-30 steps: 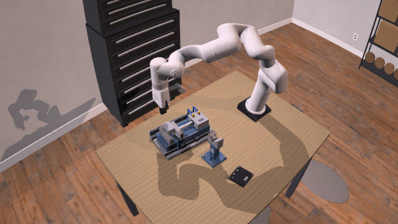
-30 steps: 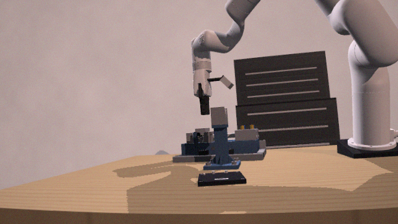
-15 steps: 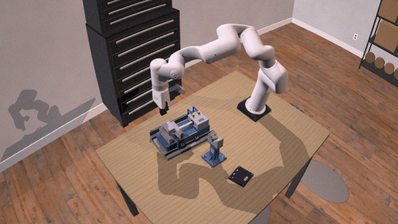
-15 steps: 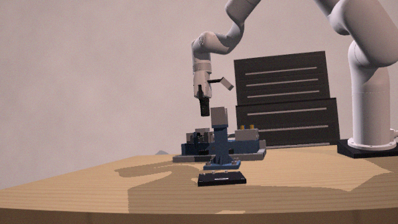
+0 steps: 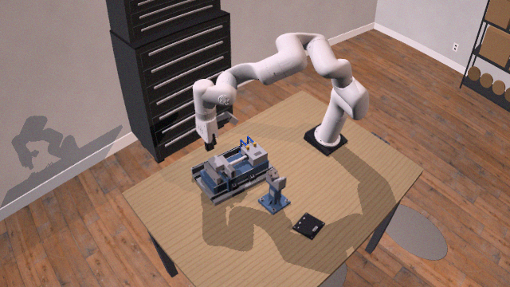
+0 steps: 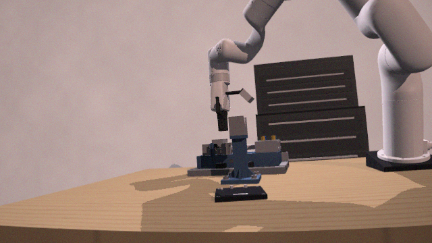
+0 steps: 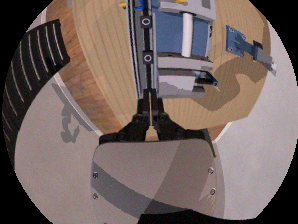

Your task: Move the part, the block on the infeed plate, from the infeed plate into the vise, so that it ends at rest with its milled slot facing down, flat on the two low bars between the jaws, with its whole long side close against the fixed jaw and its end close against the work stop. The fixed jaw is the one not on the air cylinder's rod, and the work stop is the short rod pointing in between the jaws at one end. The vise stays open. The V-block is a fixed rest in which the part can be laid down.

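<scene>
My gripper is now 7 cm above the part, 4 cm to the right of it and 1 cm short of it. Round my hand: air cylinder: 15 cm behind, 10 cm to the left, 8 cm below; white cylinder rod: 8 cm to the left, 8 cm below, 7 cm behind.
</scene>
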